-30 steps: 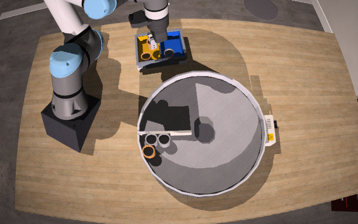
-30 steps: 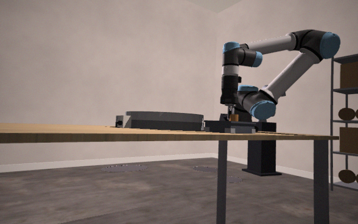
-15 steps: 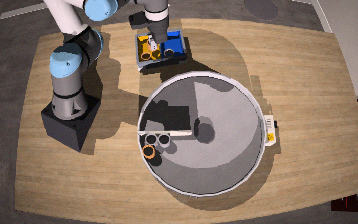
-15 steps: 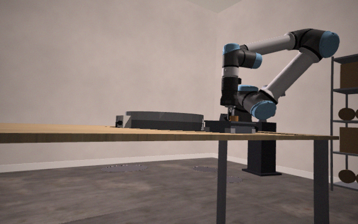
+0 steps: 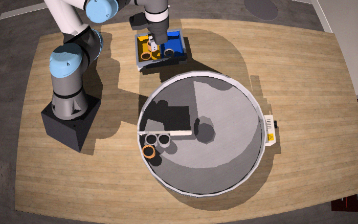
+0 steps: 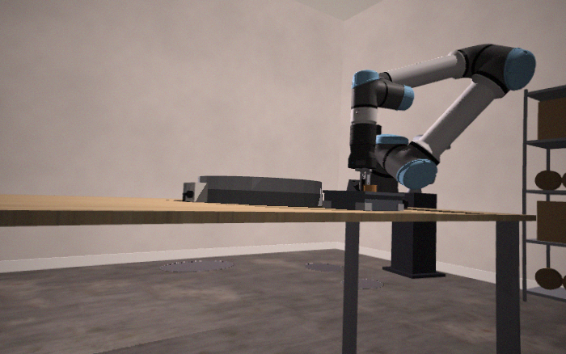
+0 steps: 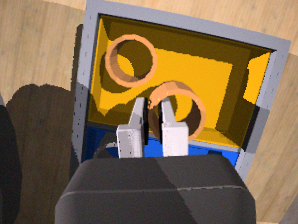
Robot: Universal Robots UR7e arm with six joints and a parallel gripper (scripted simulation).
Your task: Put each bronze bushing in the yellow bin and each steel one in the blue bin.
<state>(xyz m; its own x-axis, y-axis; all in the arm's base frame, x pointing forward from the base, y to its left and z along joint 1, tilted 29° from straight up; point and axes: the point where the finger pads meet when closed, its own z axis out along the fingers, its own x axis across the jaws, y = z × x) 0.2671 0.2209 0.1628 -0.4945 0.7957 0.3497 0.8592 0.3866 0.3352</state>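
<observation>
Right now my hand is 50 mm above the bin, 20 mm to the right of it and 20 mm short of it. The rest, counted from my hand: turntable: 300 mm to the right, 220 mm ahead, 20 mm below.
</observation>
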